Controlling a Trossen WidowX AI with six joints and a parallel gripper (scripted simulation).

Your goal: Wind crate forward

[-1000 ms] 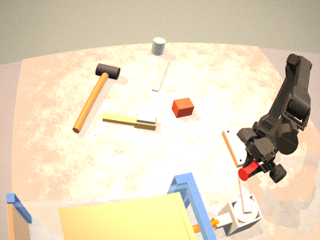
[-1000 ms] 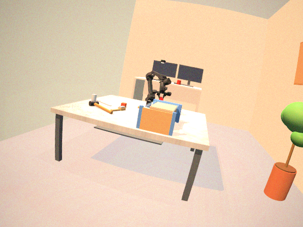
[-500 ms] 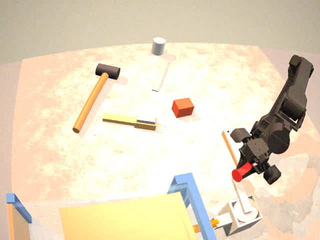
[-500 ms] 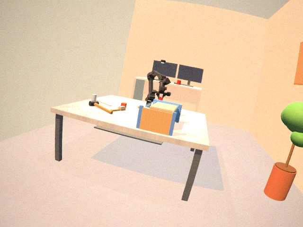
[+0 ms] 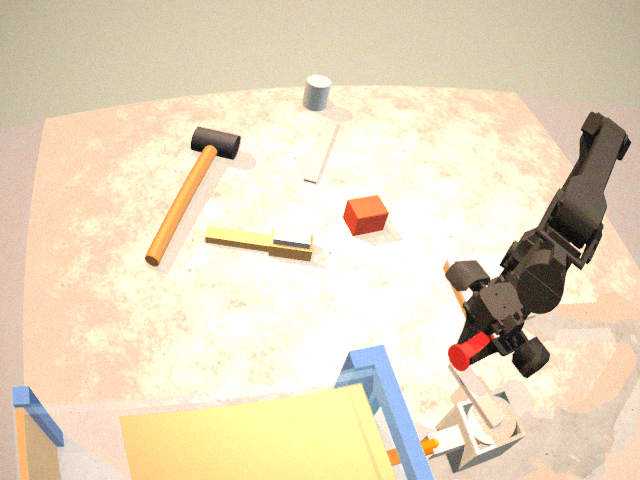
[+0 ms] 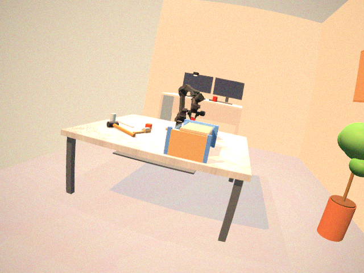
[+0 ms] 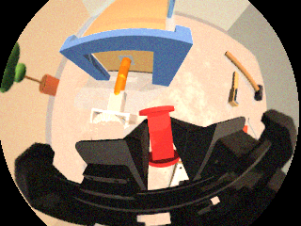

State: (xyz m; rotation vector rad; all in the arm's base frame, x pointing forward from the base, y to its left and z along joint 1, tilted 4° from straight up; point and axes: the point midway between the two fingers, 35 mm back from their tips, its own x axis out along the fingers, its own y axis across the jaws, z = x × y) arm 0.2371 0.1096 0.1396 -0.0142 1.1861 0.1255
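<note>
The crank handle is 20 mm behind my gripper tip, 40 mm to the left of it and 30 mm below it. From my gripper tip the other things lie so: yellow hand tool (110 mm ahead, 370 mm to the right, 120 mm below); then hand winch (40 mm behind, 90 mm to the left, 100 mm below); then red knob (20 mm behind).
</note>
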